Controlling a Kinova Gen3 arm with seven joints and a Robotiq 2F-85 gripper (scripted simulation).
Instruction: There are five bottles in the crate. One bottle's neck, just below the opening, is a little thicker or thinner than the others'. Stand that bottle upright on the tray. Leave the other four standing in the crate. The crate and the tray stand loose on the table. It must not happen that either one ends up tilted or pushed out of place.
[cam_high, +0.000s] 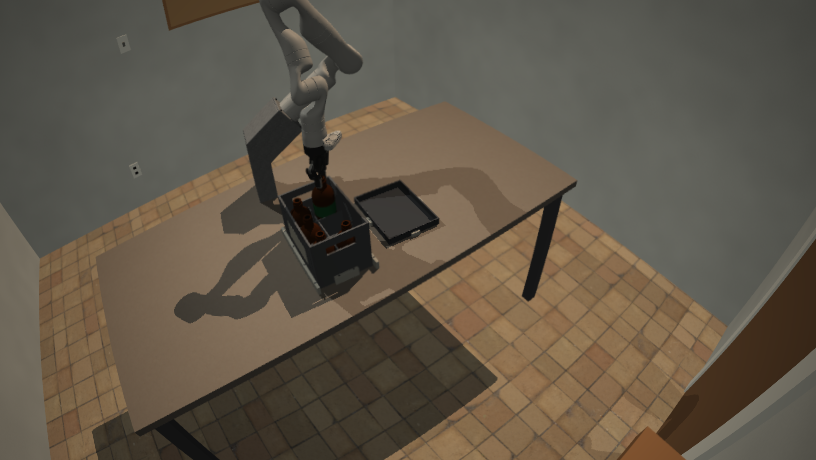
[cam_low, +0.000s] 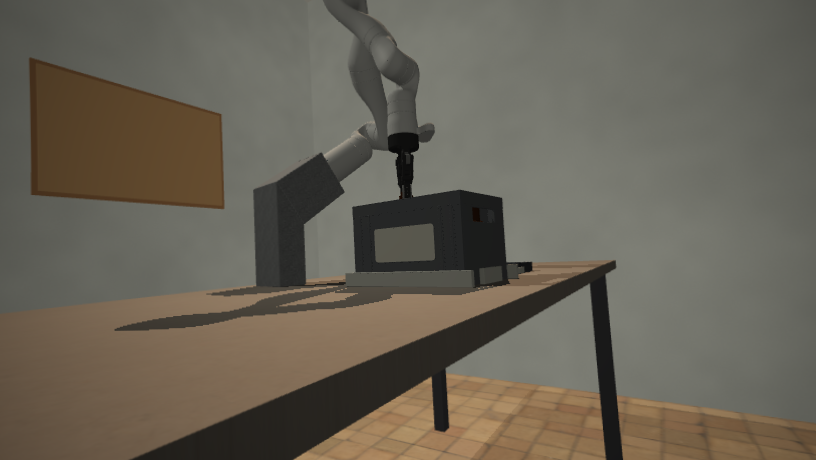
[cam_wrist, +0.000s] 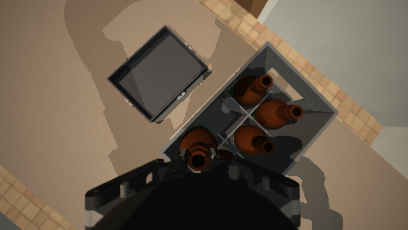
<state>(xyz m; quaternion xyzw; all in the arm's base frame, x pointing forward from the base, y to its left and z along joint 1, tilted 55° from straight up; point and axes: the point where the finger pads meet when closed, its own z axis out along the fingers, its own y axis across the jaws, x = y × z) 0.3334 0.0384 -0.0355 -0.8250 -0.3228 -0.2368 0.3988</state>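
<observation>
The glass bottle lies 70 mm below my hand. The rest, counted from my hand: dark tray (50 mm ahead, 230 mm to the left, 200 mm below); crate (90 mm ahead, 40 mm to the right, 130 mm below).
</observation>
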